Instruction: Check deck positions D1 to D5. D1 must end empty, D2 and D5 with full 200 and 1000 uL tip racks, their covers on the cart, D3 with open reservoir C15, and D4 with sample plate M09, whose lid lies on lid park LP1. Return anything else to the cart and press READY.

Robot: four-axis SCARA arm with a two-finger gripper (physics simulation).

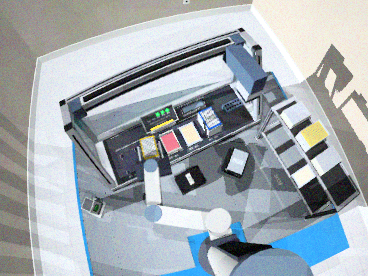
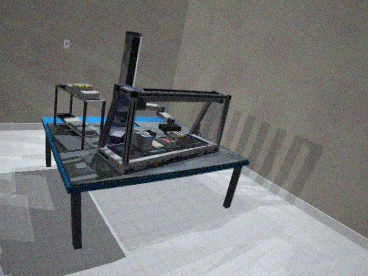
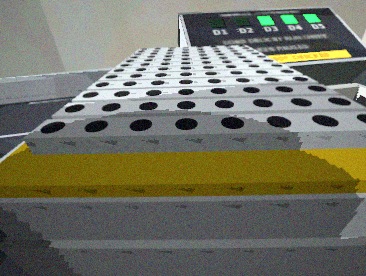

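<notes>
A yellow-framed tip rack stands at D2; its top shows rows of dark round openings. My gripper is at the rack's front side, open, with nothing held; its fingertips are hidden. The red-filled reservoir is at D3, a cream-topped plate at D4 and a blue-framed rack at D5. The status panel shows D1 and D2 dark, and D3, D4 and D5 green. A pale flat piece lies on a dark stand before the deck.
A black block with a white label stands in front of the deck. A small box is at the left. The cart at the right carries a yellow item and pale boxes. The deck's frame encloses the deck.
</notes>
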